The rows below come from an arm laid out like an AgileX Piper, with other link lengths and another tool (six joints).
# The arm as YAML. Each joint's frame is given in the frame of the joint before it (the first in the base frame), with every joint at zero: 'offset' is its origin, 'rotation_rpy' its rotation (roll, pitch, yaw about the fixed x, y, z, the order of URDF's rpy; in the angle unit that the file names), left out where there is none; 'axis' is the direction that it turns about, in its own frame. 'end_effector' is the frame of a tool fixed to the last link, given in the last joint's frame.
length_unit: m
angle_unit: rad
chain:
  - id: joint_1
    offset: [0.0, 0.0, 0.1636]
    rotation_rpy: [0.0, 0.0, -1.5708]
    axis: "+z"
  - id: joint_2
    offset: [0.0, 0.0, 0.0]
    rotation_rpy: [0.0, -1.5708, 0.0]
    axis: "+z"
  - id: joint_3
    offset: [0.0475, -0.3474, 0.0]
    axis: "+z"
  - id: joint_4
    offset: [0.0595, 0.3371, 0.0]
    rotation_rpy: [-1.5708, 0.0, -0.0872]
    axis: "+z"
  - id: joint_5
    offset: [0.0, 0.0, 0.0]
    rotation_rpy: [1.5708, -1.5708, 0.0]
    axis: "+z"
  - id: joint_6
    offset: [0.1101, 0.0, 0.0]
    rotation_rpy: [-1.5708, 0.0, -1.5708]
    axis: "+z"
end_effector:
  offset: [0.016, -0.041, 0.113]
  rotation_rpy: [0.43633, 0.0, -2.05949]
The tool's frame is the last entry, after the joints.
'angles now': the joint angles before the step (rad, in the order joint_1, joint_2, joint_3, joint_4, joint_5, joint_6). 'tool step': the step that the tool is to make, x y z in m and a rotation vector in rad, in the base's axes. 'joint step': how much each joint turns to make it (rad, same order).
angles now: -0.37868 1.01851 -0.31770 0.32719 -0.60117 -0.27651
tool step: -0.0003 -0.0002 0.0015 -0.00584 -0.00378 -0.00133
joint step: -0.00017 -0.00118 -0.00009 -0.00020 -0.00521 -0.00296
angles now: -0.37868 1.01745 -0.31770 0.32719 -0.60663 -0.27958
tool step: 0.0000 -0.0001 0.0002 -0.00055 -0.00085 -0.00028
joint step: -0.00020 0.00025 -0.00005 -0.00043 -0.00120 0.00038
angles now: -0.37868 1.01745 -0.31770 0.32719 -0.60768 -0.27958
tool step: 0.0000 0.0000 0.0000 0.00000 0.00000 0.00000
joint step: 0.00000 0.00000 0.00000 0.00000 0.00000 0.00000
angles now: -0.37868 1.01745 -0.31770 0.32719 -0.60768 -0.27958
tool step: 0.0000 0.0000 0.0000 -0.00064 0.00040 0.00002
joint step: -0.00007 -0.00008 -0.00006 -0.00005 0.00015 -0.00074
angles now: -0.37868 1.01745 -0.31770 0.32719 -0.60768 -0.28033
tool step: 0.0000 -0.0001 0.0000 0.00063 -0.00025 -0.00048
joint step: 0.00014 0.00016 -0.00008 0.00104 -0.00011 -0.00016
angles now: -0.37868 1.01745 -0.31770 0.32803 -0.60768 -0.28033
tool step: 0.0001 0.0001 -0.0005 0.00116 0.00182 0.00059
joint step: 0.00000 0.00020 -0.00004 -0.00008 0.00209 0.00009
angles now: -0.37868 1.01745 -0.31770 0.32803 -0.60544 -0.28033
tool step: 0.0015 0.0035 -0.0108 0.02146 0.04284 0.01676
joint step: 0.00005 -0.00018 -0.00007 -0.00605 0.05059 -0.00024
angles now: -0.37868 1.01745 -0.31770 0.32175 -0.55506 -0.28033
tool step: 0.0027 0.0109 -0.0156 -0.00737 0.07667 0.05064
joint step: 0.00002 -0.00212 0.00022 -0.05793 0.07354 0.00003
